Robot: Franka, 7 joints.
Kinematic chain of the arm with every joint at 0, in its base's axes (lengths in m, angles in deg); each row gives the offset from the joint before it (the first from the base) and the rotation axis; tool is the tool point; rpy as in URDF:
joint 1: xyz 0 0 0.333 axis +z
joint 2: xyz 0 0 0 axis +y
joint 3: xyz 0 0 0.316 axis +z
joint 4: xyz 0.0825 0 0 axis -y
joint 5: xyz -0.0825 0 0.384 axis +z
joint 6: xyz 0 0 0 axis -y
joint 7: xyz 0.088 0 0 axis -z
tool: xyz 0 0 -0.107 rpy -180 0 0
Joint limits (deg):
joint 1: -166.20..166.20
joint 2: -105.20..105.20
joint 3: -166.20..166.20
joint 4: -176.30..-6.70
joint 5: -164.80..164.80
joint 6: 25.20..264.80
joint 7: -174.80..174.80
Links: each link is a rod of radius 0.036 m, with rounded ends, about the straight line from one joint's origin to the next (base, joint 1, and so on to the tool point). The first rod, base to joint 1, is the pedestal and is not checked.
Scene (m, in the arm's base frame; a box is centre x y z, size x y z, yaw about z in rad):
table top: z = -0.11
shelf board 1: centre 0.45 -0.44 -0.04 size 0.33 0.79 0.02 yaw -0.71
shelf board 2: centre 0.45 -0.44 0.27 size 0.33 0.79 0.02 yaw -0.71
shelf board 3: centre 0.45 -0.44 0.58 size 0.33 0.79 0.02 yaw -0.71
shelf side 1: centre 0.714 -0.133 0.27 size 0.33 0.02 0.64 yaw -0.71
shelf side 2: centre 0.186 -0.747 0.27 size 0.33 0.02 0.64 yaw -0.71
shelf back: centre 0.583 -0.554 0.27 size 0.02 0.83 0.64 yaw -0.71
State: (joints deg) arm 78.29 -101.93 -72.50 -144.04 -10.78 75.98 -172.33
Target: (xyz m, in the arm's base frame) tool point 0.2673 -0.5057 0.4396
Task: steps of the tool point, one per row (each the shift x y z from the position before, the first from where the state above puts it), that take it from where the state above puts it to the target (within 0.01 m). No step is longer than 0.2 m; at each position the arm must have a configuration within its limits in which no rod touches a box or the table.
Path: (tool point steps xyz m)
1: 0.0571 -0.1471 0.0213
2: -0.0104 -0.1751 0.0089
3: -0.0862 -0.1716 -0.0068

